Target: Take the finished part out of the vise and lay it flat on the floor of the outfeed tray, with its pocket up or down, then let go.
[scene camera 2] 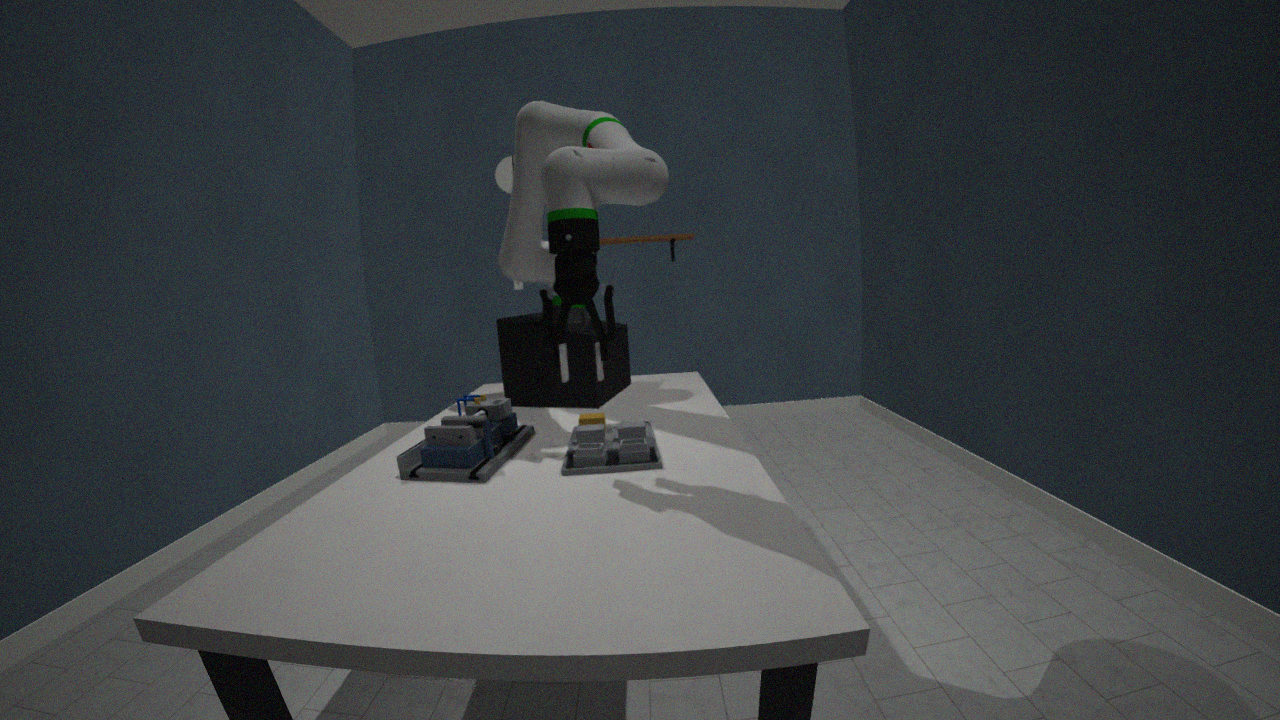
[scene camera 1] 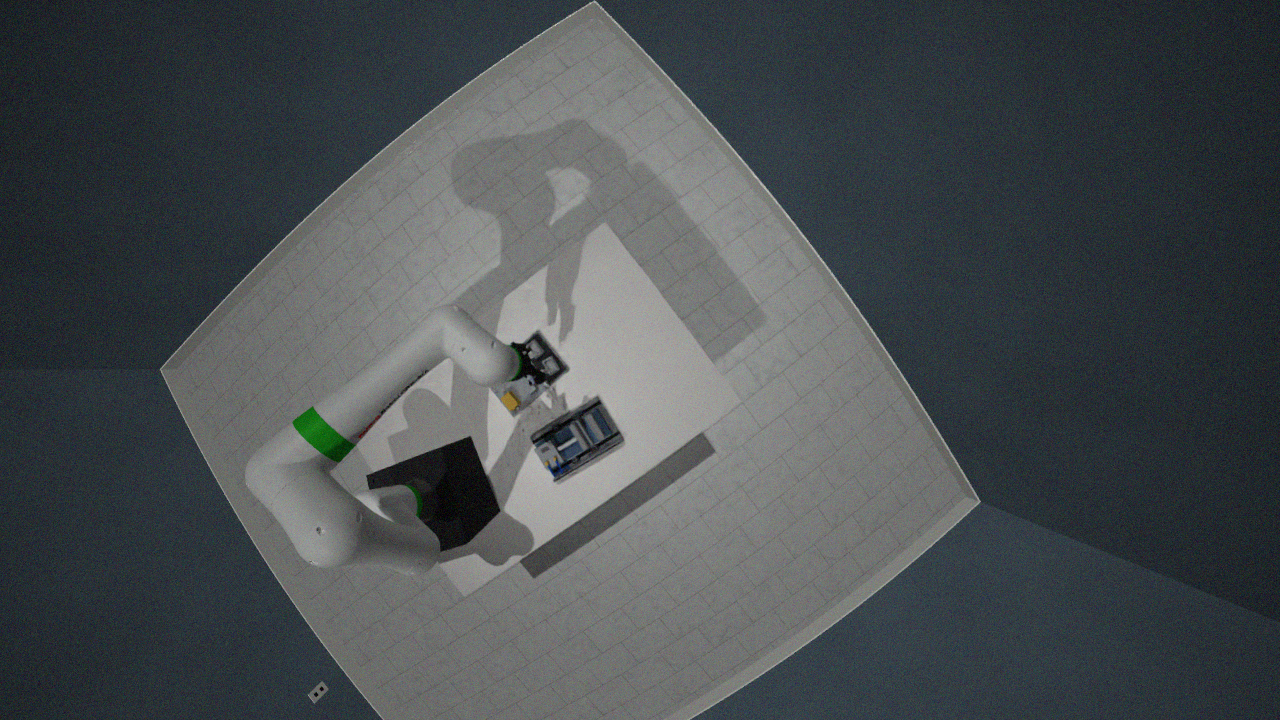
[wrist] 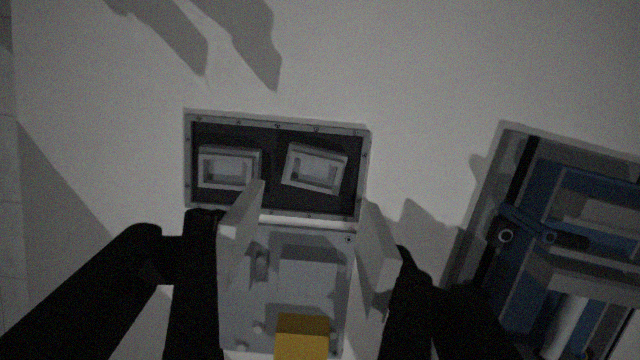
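Seen in the pictures: gripper, fingertip midpoint: (scene camera 2: 583, 380) (scene camera 1: 540, 364) (wrist: 310, 214); arm's base, origin of the base link: (scene camera 2: 566, 323) (scene camera 1: 418, 501).
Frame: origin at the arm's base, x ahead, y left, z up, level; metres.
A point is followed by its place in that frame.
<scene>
The outfeed tray (scene camera 1: 563, 373) (scene camera 2: 612, 468) @(y 0.069, x 0.654, z -0.232 m) (wrist: 277, 121) @(y 0.068, x 0.655, z -0.231 m) has a dark floor and a grey rim. Two grey parts lie flat in it, pockets up: one (scene camera 2: 588, 454) @(y 0.027, x 0.624, z -0.211 m) (wrist: 315, 168) @(y 0.029, x 0.609, z -0.214 m) is turned slightly and lies nearer the vise; the other (scene camera 2: 635, 450) @(y 0.118, x 0.625, z -0.212 m) (wrist: 226, 167) @(y 0.119, x 0.610, z -0.214 m) lies nearly square to the rim at the far end, apart from it. The blue vise (scene camera 1: 601, 420) @(y -0.245, x 0.604, z -0.181 m) (scene camera 2: 452, 454) @(y -0.236, x 0.611, z -0.191 m) (wrist: 520, 300) @(y -0.181, x 0.478, z -0.181 m) stands beside the tray; the wrist view cuts it off, and I make out no part in it. My gripper (scene camera 2: 581, 362) @(y 0.030, x 0.614, z -0.068 m) (wrist: 310, 214) @(y 0.030, x 0.614, z -0.068 m) is open and empty, well above the table, pointing down.
A grey fixture plate (wrist: 235, 320) @(y 0.126, x 0.418, z -0.233 m) adjoins the tray on the robot's side and carries a yellow block (scene camera 1: 510, 401) @(y 0.042, x 0.409, z -0.197 m) (scene camera 2: 591, 418) @(y 0.044, x 0.426, z -0.197 m) (wrist: 302, 345) @(y 0.044, x 0.412, z -0.197 m). A black box (scene camera 1: 465, 501) @(y -0.109, x 0.097, z -0.047 m) (scene camera 2: 528, 367) @(y -0.126, x 0.089, z -0.118 m) stands by the arm's base. The vise and tray share the white table (scene camera 1: 644, 331) @(y -0.128, x 0.940, z -0.241 m) (scene camera 2: 501, 573) @(y -0.101, x 0.941, z -0.241 m).
</scene>
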